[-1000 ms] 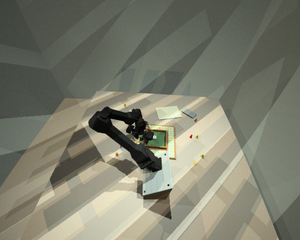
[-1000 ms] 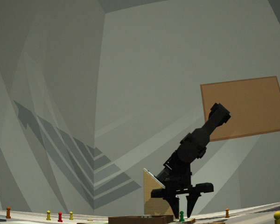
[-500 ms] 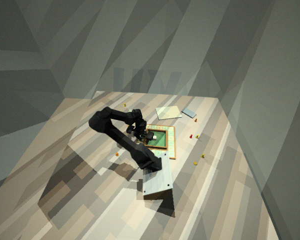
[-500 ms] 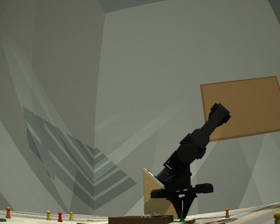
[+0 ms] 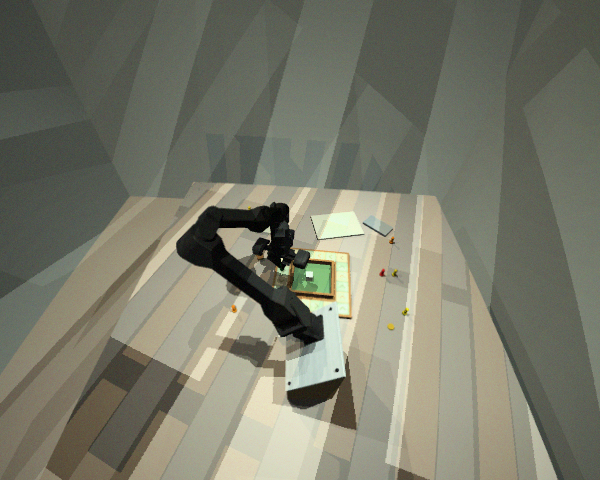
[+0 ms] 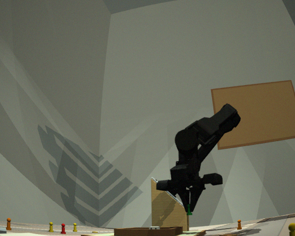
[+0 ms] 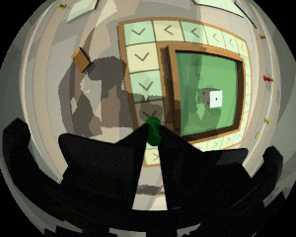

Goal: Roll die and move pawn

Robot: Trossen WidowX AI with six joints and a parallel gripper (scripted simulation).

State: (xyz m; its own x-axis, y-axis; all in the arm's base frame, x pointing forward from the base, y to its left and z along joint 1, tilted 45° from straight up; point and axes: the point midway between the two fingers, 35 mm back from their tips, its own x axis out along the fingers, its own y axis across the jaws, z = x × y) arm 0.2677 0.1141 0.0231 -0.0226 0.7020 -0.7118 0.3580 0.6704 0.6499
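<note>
My gripper tip is now 100 mm to the left of the white die and 50 mm above it. Also, from my gripper tip: green dice tray: 110 mm to the right, 70 mm below; then green pawn: 10 mm above; then pale sheet: 300 mm ahead, 230 mm to the right, 70 mm below.
</note>
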